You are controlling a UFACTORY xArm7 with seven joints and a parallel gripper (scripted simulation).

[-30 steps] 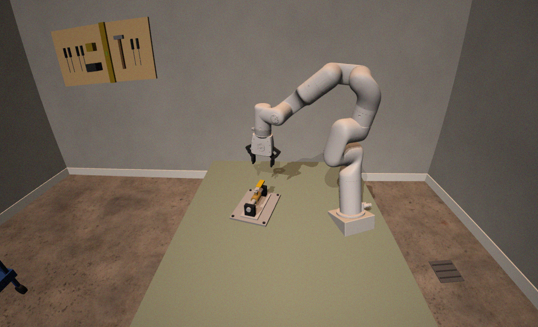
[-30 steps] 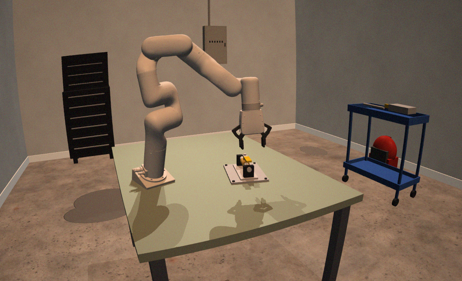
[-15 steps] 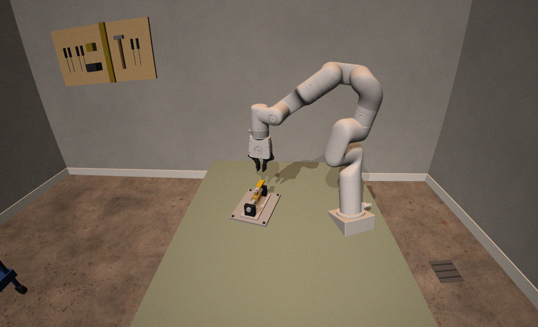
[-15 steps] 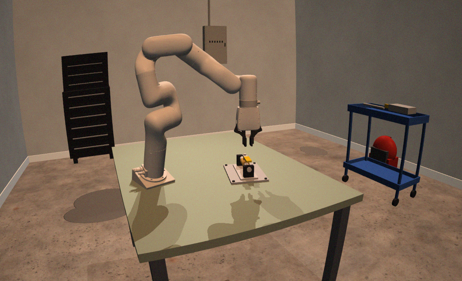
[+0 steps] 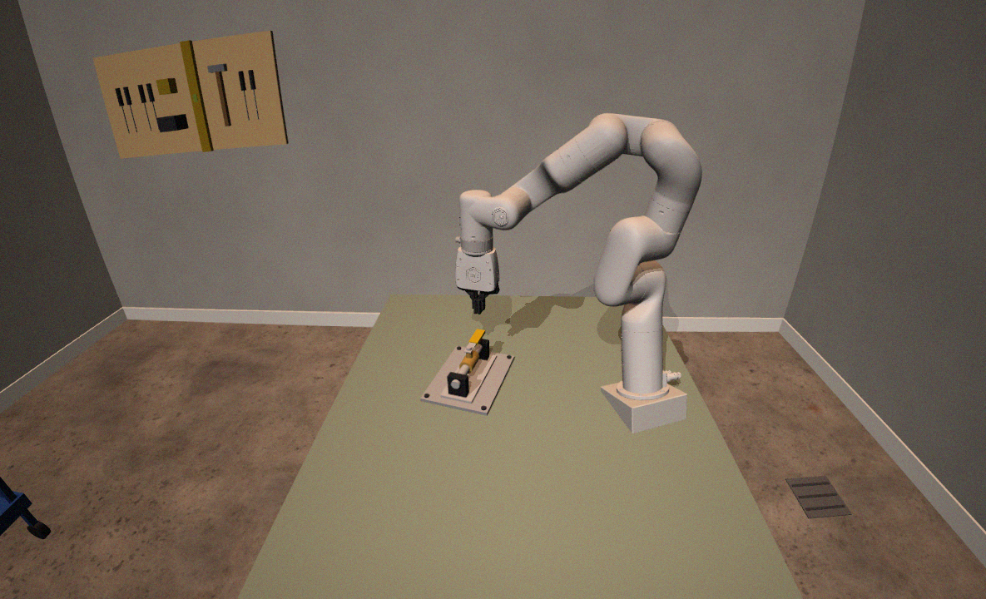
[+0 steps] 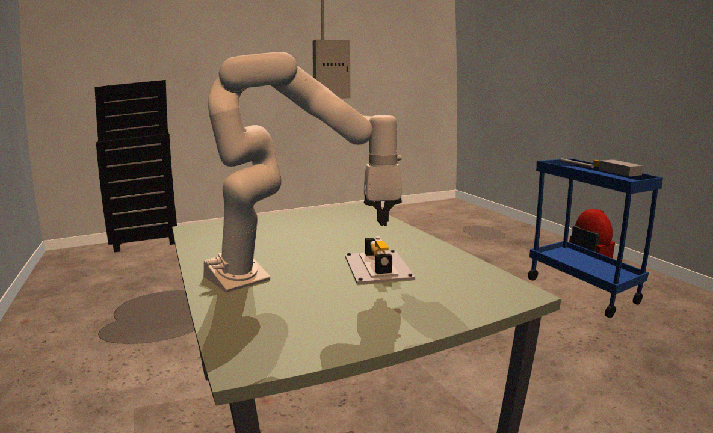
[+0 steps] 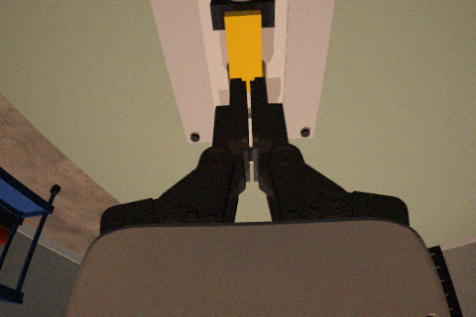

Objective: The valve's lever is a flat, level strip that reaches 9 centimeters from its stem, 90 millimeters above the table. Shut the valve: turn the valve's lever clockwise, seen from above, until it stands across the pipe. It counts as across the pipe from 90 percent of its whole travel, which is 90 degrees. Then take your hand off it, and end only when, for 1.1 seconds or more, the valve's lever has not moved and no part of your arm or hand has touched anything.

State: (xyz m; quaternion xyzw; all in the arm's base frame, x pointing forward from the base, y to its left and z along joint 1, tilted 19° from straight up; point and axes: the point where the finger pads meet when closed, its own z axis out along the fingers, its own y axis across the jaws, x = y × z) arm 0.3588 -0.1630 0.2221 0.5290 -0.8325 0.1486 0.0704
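My hand is 2 cm short of the yellow valve lever, 4 cm to the right of it and 9 cm above it. From my hand the other things lie so: baseplate: 3 cm ahead, 7 cm to the left, 17 cm below.
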